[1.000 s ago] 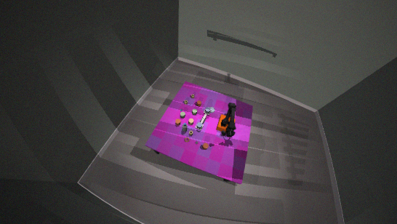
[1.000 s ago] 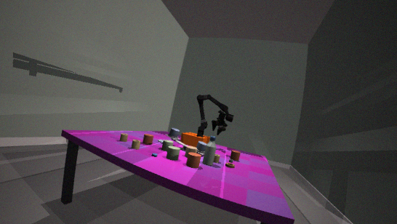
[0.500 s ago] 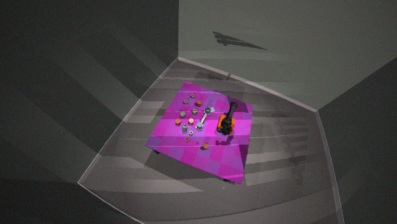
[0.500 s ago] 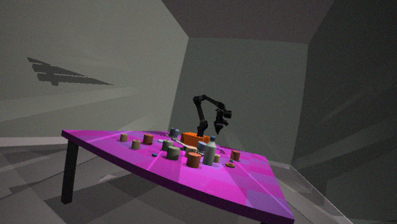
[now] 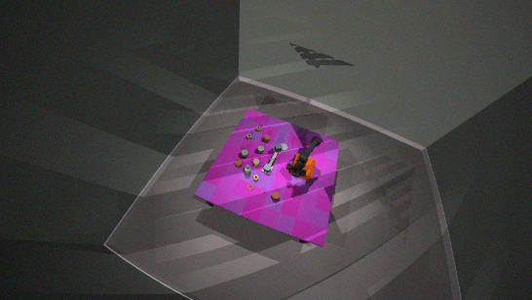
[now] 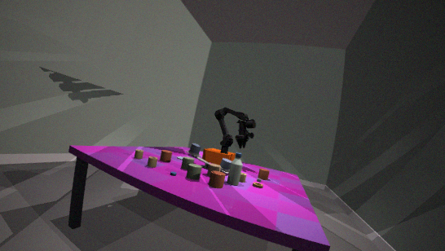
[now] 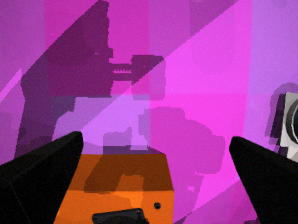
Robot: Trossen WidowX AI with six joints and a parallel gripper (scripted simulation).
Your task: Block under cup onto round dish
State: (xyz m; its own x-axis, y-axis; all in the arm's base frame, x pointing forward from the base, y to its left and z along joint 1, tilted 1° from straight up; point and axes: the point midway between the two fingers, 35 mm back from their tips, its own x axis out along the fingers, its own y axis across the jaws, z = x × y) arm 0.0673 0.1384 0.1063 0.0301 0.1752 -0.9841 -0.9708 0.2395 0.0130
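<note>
Now: gripper tip 250 mm short of the blue-grey cup, 110 mm above it and 60 mm to the left of it. Round my gripper tip: grey block (250 mm ahead, 130 mm below, 80 mm to the right); then grey bottle (440 mm ahead, 60 mm below).
</note>
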